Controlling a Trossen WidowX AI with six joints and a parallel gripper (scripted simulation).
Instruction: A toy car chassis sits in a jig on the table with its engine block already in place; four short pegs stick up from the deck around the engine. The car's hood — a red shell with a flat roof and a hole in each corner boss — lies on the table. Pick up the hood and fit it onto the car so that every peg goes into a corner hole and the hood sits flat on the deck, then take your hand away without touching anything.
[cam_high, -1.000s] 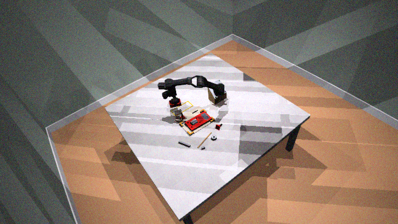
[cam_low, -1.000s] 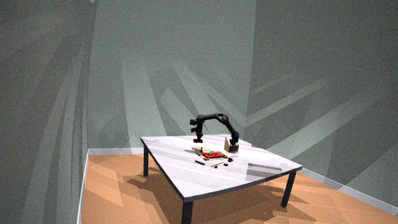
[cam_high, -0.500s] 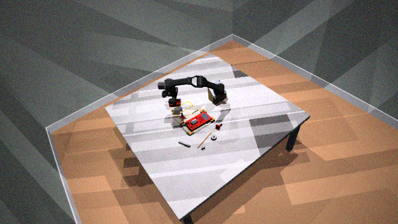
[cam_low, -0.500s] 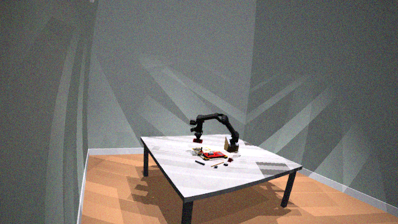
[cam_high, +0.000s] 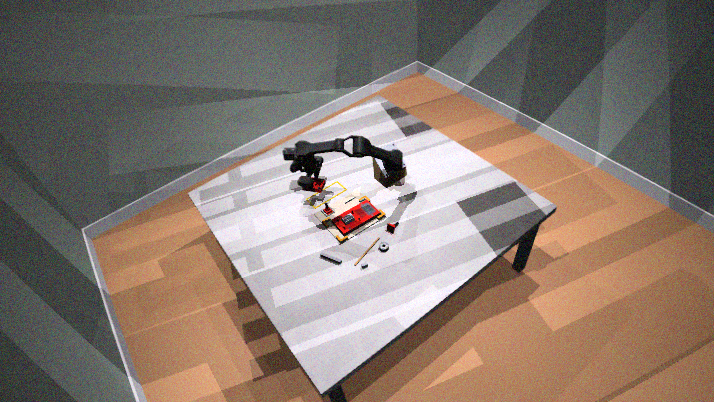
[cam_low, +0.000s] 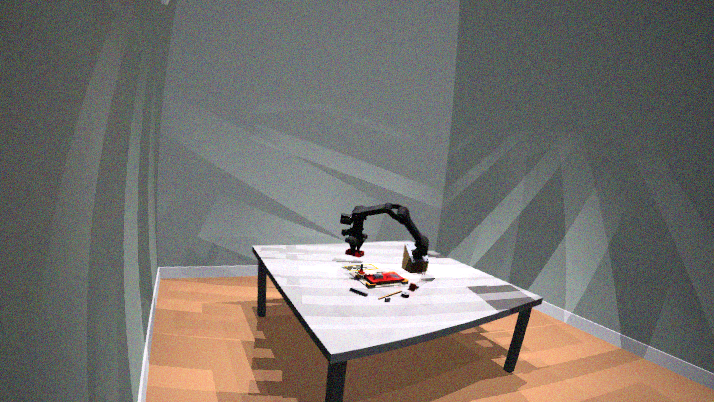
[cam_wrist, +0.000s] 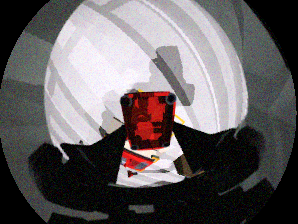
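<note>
My gripper tip is now 10 mm above the red hood. The rest, counted from my gripper tip: grey engine block: 30 mm behind, 240 mm to the left, 70 mm below; then grey bar: 140 mm ahead, 350 mm to the left, 90 mm below; then wooden stick: 10 mm behind, 420 mm to the left, 90 mm below.
</note>
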